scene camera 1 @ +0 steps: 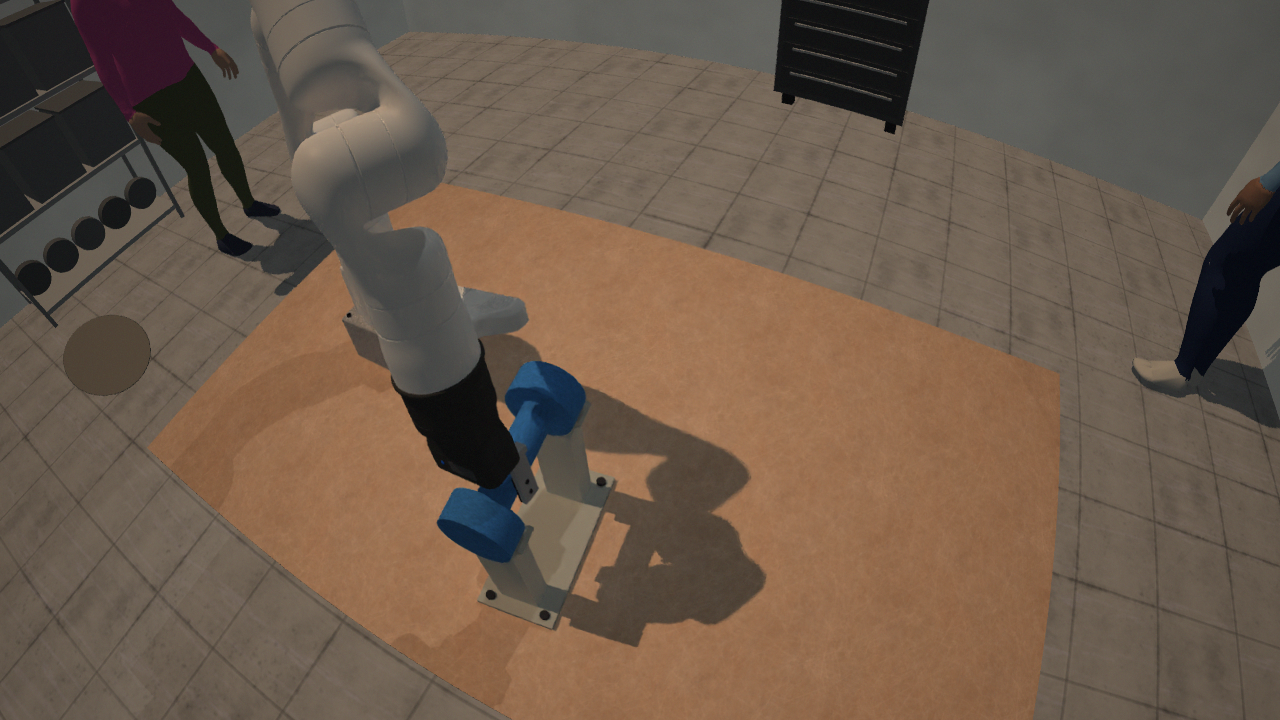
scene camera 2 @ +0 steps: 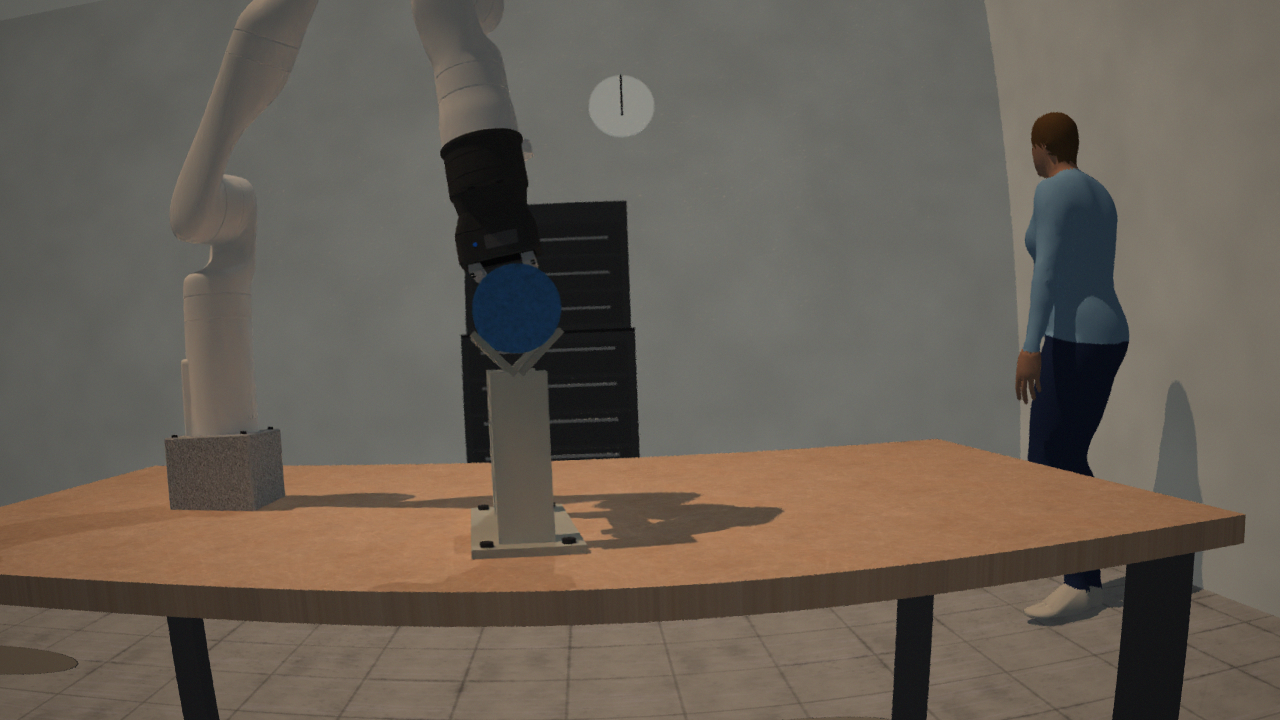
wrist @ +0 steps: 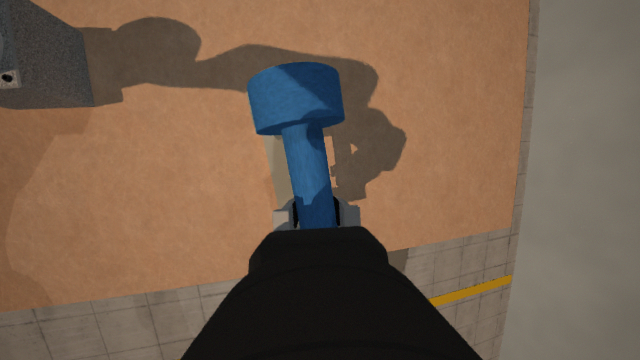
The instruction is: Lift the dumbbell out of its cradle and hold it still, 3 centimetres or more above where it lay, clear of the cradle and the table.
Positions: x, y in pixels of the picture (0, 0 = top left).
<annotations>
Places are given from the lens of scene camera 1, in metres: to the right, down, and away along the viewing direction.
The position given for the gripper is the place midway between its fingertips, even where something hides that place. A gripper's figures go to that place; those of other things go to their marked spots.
gripper (scene camera 1: 511, 488): -0.12, 0.12, 0.60
blue dumbbell (scene camera 1: 545, 399): -0.09, 0.04, 0.61
pale cradle (scene camera 1: 560, 519): -0.10, 0.20, 0.78
The marked spots on the pale cradle and the blue dumbbell are 0.23 m apart.
</annotations>
